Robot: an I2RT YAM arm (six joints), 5 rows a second.
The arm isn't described. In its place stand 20 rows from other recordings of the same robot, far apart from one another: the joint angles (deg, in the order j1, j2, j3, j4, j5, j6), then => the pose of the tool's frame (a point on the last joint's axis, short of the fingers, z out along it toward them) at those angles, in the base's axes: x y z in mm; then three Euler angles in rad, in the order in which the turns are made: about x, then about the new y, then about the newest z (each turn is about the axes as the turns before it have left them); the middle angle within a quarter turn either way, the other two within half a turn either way.
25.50 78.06 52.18 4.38 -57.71 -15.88 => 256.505 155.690 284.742 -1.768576 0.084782 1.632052
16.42 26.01 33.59 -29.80 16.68 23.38 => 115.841 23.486 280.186 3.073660 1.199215 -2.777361
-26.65 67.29 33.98 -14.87 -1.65 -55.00 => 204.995 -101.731 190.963 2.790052 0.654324 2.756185
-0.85 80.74 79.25 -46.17 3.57 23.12 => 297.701 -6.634 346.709 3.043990 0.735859 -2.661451
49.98 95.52 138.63 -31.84 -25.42 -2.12 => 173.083 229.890 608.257 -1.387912 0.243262 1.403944
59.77 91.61 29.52 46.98 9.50 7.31 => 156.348 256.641 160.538 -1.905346 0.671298 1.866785
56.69 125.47 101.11 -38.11 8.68 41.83 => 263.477 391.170 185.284 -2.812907 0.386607 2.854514
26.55 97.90 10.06 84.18 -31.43 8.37 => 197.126 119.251 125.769 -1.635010 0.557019 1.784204
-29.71 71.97 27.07 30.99 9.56 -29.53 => 222.968 -134.038 207.871 1.936729 0.846635 -2.406817
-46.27 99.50 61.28 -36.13 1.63 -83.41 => 222.364 -233.912 163.920 2.922313 0.166615 2.515670
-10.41 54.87 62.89 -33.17 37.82 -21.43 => 187.607 -56.661 379.608 2.000651 0.634142 -2.490353
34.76 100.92 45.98 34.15 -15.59 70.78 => 291.205 213.738 168.206 -2.006594 0.626819 -3.108724
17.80 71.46 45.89 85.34 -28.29 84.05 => 219.541 88.208 403.199 -0.656959 0.280915 2.009853
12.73 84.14 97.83 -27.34 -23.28 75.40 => 309.591 84.365 467.220 -1.927229 0.900451 -3.016840
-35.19 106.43 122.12 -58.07 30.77 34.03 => 309.516 -240.544 420.244 2.207119 0.225797 -1.577545
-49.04 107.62 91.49 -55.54 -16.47 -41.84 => 260.622 -284.838 252.036 3.095602 0.424427 -3.052709
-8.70 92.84 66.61 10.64 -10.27 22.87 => 380.925 -51.869 293.413 -3.017914 1.301056 -2.821000
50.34 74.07 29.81 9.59 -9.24 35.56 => 158.118 199.682 177.262 -2.228144 0.405504 2.597610
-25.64 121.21 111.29 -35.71 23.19 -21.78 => 429.465 -221.683 279.900 2.374741 0.421467 -2.735121
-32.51 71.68 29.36 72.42 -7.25 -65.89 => 215.887 -132.260 298.356 0.619549 0.913378 -1.956405
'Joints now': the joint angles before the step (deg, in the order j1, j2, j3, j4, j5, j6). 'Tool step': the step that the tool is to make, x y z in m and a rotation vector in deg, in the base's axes. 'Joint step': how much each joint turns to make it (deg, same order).
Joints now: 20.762, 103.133, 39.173, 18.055, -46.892, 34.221
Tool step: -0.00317, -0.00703, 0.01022, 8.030, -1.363, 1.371
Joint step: -1.542, -1.782, -3.161, 9.433, -6.898, 5.214
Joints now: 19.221, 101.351, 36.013, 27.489, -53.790, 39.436
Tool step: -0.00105, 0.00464, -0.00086, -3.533, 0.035, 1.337
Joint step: 1.024, -0.284, 1.732, -6.847, 1.904, -4.522
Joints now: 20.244, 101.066, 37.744, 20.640, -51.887, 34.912
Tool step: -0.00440, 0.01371, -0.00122, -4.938, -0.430, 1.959
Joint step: 2.996, 0.024, 1.952, -6.474, 4.088, -4.073
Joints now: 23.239, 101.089, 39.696, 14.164, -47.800, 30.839
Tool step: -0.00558, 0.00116, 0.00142, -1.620, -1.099, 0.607
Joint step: 0.740, -1.260, -0.608, -1.580, 1.513, -1.757
